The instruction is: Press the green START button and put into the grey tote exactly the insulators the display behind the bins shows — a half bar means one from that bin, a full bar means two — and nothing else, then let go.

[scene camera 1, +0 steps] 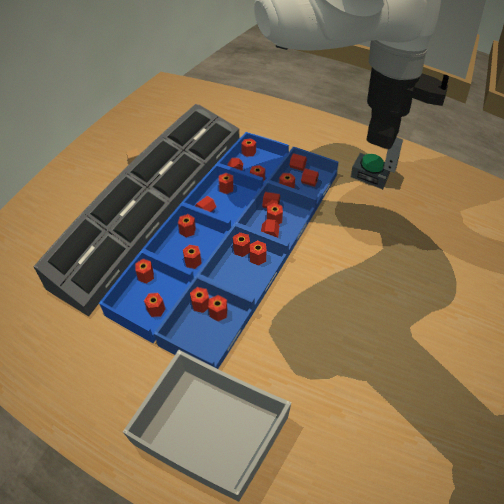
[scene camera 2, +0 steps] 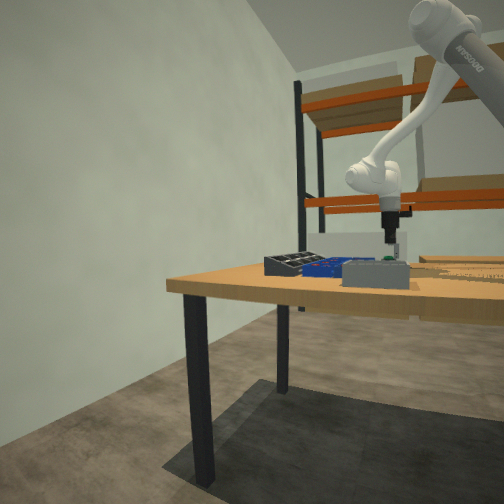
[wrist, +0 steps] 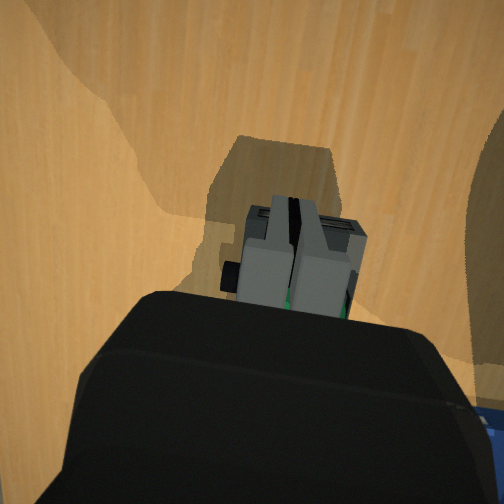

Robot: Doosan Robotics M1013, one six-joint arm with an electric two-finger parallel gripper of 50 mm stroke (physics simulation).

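The green START button (scene camera 1: 372, 162) sits on a small dark base on the table, right of the bins. My gripper (scene camera 1: 393, 159) hangs just above and beside the button, fingers shut and empty; the wrist view shows the closed fingers (wrist: 294, 235) over the button base, with green slivers peeking out. Blue bins (scene camera 1: 227, 235) hold red insulators (scene camera 1: 241, 244), two or three per compartment. The dark grey display (scene camera 1: 135, 200) behind the bins shows short white bars in its centre line. The grey tote (scene camera 1: 209, 422) is empty at the table's near side.
The bins, display and tote also show low on the table in the side view (scene camera 2: 325, 266). Orange and black shelving (scene camera 2: 360, 150) stands behind the table. The arm's shadow (scene camera 1: 370, 300) falls across the table's right side.
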